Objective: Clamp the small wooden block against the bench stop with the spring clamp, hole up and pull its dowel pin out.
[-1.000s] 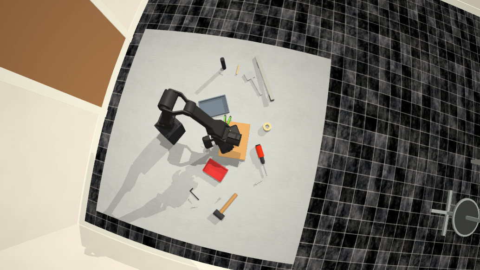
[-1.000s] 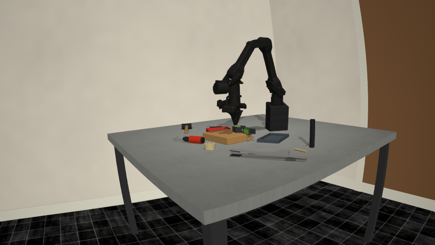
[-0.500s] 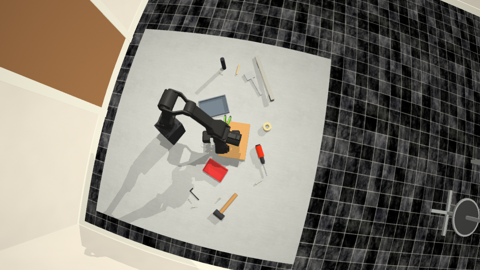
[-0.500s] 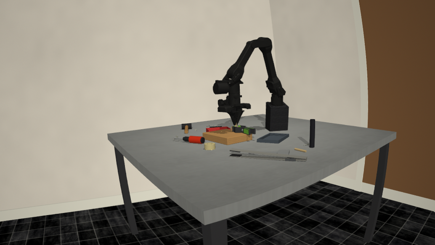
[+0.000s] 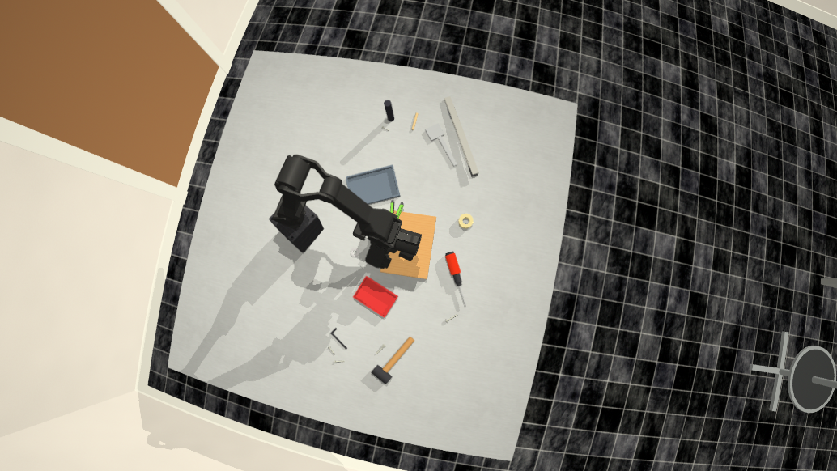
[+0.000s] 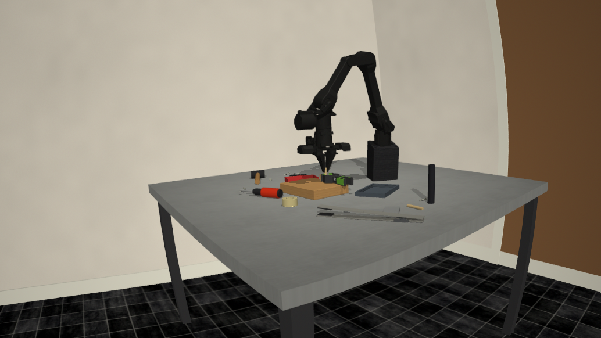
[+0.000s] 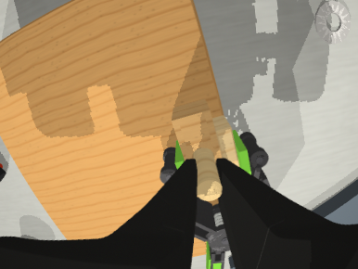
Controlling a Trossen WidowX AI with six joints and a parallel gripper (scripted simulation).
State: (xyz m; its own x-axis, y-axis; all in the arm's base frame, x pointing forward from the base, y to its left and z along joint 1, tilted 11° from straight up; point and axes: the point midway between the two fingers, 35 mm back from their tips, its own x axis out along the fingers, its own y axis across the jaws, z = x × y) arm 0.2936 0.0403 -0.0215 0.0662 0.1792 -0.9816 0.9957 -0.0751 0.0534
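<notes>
Right now my hand is 40 mm above the dowel pin. Round my hand: small wooden block 60 mm below; then wooden board 80 mm below, 60 mm ahead, 20 mm to the left; then wooden stop 60 mm below, 10 mm behind.
</notes>
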